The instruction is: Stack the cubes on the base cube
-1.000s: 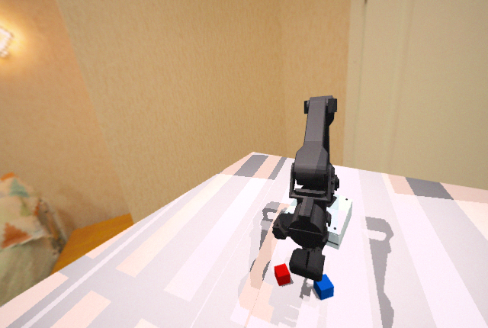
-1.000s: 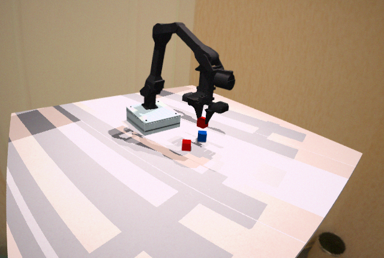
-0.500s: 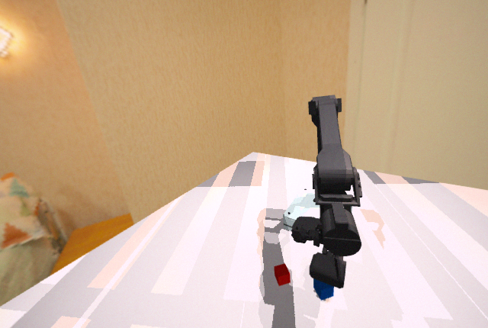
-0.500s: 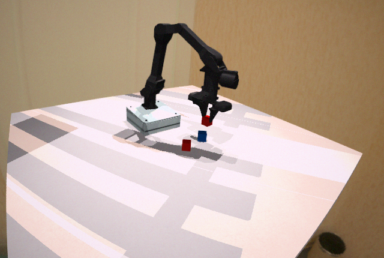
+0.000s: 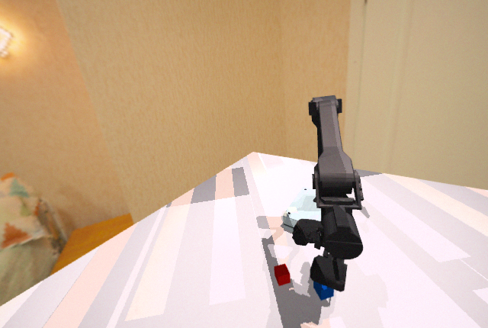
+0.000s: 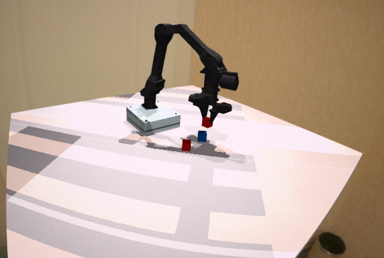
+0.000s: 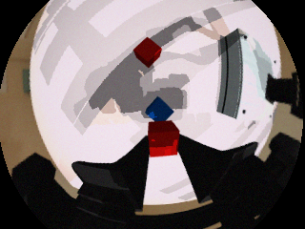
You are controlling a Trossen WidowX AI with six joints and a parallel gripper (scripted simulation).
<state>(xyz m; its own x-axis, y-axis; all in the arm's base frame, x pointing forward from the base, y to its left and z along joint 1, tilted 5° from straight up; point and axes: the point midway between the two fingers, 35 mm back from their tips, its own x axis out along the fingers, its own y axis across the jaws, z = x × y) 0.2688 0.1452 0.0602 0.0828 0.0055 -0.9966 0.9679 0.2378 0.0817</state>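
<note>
Now: gripper tip 2 cm to the left of the blue cube and 6 cm above it. From my gripper tip the other things lie so: red cube right at my gripper tip.
</note>
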